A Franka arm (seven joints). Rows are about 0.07 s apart.
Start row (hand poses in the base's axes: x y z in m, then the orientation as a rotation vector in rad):
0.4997 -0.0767 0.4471 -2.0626 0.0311 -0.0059
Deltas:
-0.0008 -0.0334 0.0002 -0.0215 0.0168 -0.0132
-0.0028 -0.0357 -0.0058 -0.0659 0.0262 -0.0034
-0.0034 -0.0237 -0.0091 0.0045 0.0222 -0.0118
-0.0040 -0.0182 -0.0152 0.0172 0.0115 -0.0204
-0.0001 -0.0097 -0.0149 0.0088 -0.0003 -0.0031
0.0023 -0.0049 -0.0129 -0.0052 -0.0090 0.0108
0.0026 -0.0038 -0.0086 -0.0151 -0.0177 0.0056
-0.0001 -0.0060 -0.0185 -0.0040 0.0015 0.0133
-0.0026 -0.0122 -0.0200 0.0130 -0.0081 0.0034
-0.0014 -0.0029 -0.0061 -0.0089 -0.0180 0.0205
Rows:
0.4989 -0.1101 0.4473 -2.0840 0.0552 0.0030
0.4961 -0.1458 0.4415 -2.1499 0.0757 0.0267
0.4927 -0.1695 0.4324 -2.1448 0.1011 0.0438
0.4887 -0.1877 0.4172 -2.1263 0.1289 0.0450
0.4886 -0.1974 0.4023 -2.1173 0.1316 0.0433
0.4909 -0.2023 0.3894 -2.1232 0.1150 0.0399
0.4935 -0.2061 0.3808 -2.1385 0.0992 0.0236
0.4934 -0.2121 0.3623 -2.1432 0.0860 0.0328
0.4908 -0.2243 0.3423 -2.1304 0.0772 0.0266
0.4894 -0.2272 0.3362 -2.1400 0.0449 0.0192

